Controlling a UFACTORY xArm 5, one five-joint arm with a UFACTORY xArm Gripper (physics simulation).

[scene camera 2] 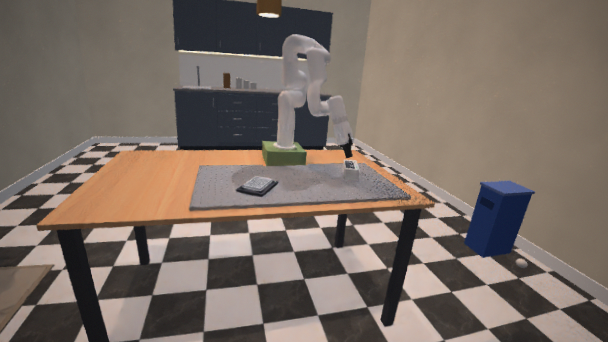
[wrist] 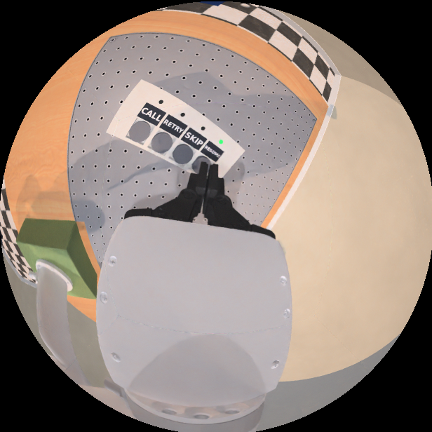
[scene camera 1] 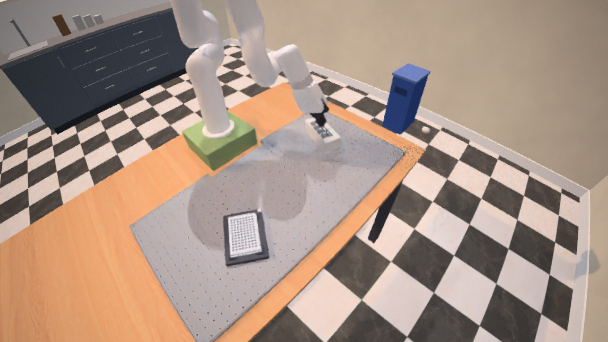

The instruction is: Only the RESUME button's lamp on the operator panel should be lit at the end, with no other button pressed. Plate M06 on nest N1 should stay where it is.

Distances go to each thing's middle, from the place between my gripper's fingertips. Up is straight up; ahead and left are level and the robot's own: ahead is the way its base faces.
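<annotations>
From my hand: white plate M06 [scene camera 1: 244, 239], 45 cm to the right, 14 cm ahead, 8 cm below. Dark nest N1 [scene camera 1: 251, 257], 45 cm to the right of my hand, 14 cm ahead, 9 cm below. White operator panel [scene camera 1: 332, 142]: my hand 2 cm to the right of it, 3 cm past it, 7 cm above it.
</annotations>
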